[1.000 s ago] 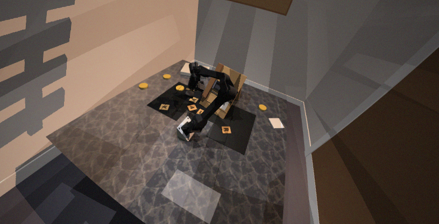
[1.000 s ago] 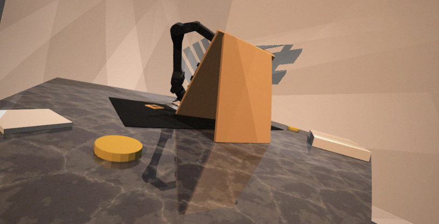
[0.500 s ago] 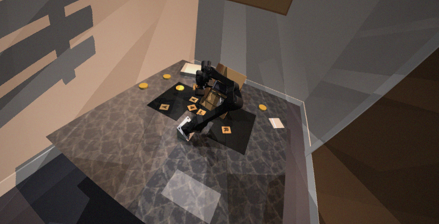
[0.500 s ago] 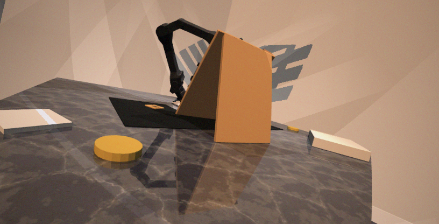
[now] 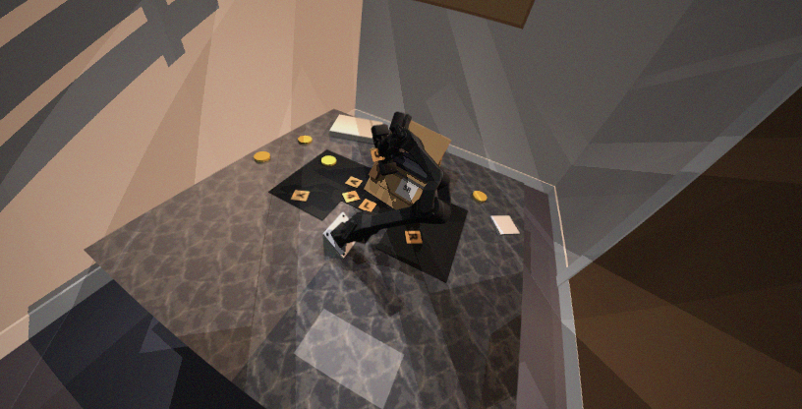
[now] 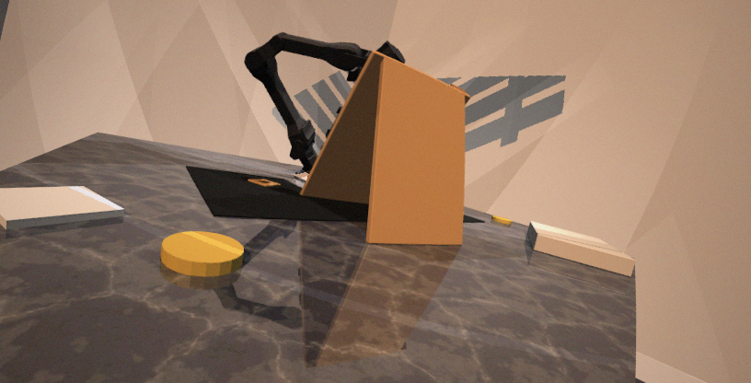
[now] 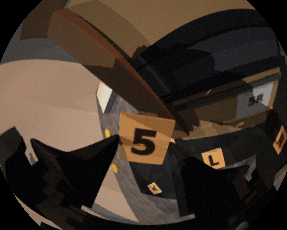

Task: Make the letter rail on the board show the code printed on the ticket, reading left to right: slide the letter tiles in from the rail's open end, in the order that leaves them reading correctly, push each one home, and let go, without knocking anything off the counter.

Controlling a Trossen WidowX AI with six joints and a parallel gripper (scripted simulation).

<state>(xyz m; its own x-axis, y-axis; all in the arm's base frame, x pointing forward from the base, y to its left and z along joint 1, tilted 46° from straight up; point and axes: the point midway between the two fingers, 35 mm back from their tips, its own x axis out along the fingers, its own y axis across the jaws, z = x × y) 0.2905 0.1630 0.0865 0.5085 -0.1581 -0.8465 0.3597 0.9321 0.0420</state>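
Right now my gripper tip is 160 mm to the left of the white ticket and 100 mm above it. Round my gripper tip: black mat 180 mm below, 120 mm behind, 50 mm to the right; then pale flat box 350 mm ahead, 340 mm to the left, 160 mm below; then pale card 590 mm to the right, 180 mm below, 150 mm ahead.
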